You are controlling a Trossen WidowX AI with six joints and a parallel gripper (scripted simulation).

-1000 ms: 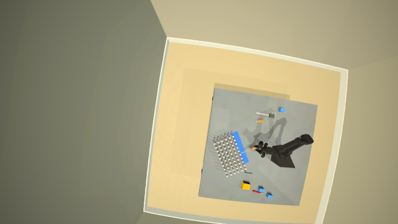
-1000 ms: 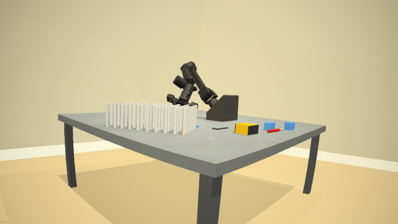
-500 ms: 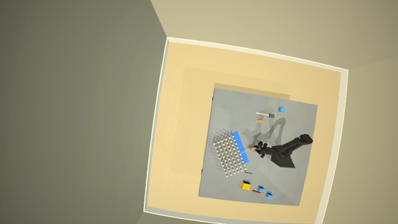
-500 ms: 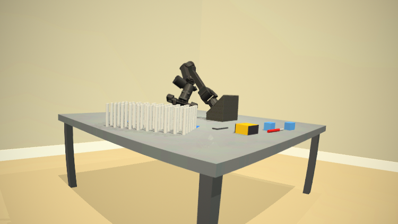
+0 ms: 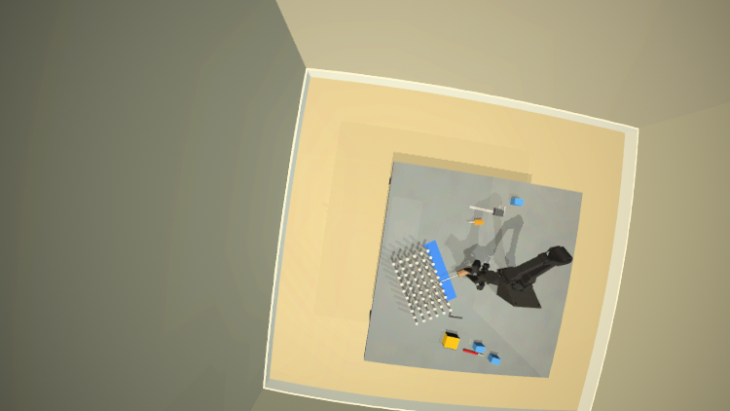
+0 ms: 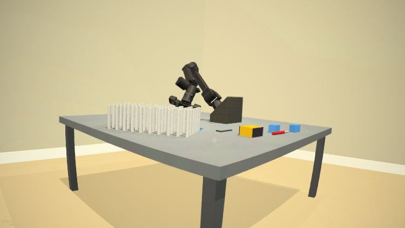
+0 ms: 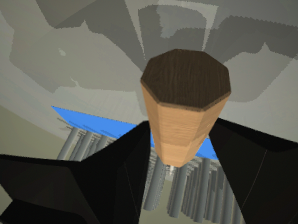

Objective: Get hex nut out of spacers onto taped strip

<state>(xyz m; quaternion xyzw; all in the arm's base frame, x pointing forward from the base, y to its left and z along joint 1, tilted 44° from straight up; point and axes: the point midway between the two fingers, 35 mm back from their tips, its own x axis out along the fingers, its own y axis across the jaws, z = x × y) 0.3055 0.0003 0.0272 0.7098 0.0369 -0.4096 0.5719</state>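
The blue taped strip is 13 cm ahead of my gripper tip, 4 cm to the left of it and 4 cm below it. Also, from my gripper tip: orange-handled tool: 31 cm to the right, 2 cm below, 2 cm behind; then dark flat bar: 30 cm to the left, 4 cm below, 2 cm behind; then red tool: 53 cm to the left, 25 cm behind, 3 cm below.
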